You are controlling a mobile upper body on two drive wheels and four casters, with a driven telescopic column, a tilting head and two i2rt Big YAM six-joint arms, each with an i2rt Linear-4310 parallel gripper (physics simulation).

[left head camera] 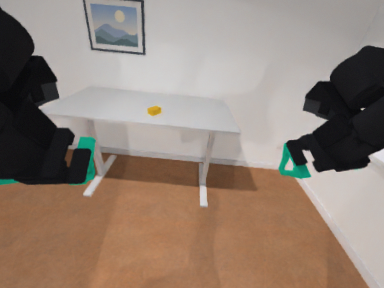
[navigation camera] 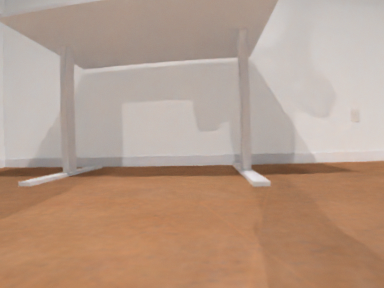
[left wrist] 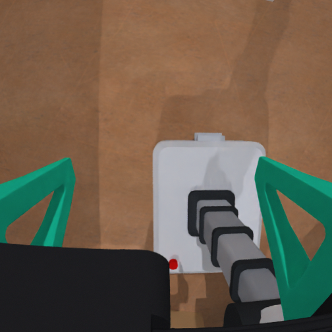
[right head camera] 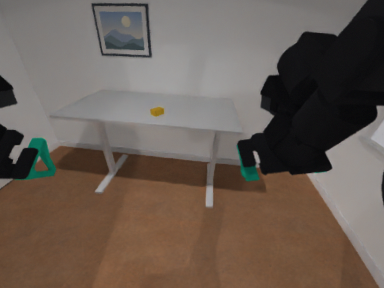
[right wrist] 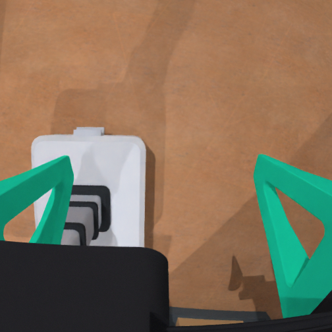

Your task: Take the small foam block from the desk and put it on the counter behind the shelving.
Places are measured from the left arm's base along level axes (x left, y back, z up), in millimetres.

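Where they show: left gripper, fingertip midpoint: [left head camera: 63,175] [right head camera: 29,172]; right gripper, fingertip midpoint: [left head camera: 299,168] [right head camera: 265,170].
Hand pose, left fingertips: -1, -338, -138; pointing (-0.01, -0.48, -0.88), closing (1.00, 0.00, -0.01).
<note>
After its pixels a point has its place, as x, y, z.
The small foam block [left head camera: 154,110] {-101, -1337, -421} [right head camera: 157,111] {-106, -1337, -422}, yellow, lies on the light grey desk [left head camera: 205,112] {-541, -1437, -460} [right head camera: 210,112] {-554, -1431, -460} near the middle of its front edge. The desk's underside and legs show in the navigation camera view [navigation camera: 150,40]. My left gripper [left wrist: 164,167] is open and empty, at the left of the left head view, in front of the desk and apart from the block. My right gripper [right wrist: 163,165] is open and empty, right of the desk in both head views. The counter does not show. A dark frame edge, perhaps shelving [right wrist: 215,315], shows low in the right wrist view.
The desk's T-shaped legs [left head camera: 203,195] [right head camera: 209,195] [navigation camera: 256,178] stand on the brown floor. A wall with a framed picture [left head camera: 117,49] {294, -2042, -70} [right head camera: 125,53] {291, -2041, -69} is behind it. Another wall runs along the right. My white base [left wrist: 175,170] [right wrist: 125,160] shows below the grippers.
</note>
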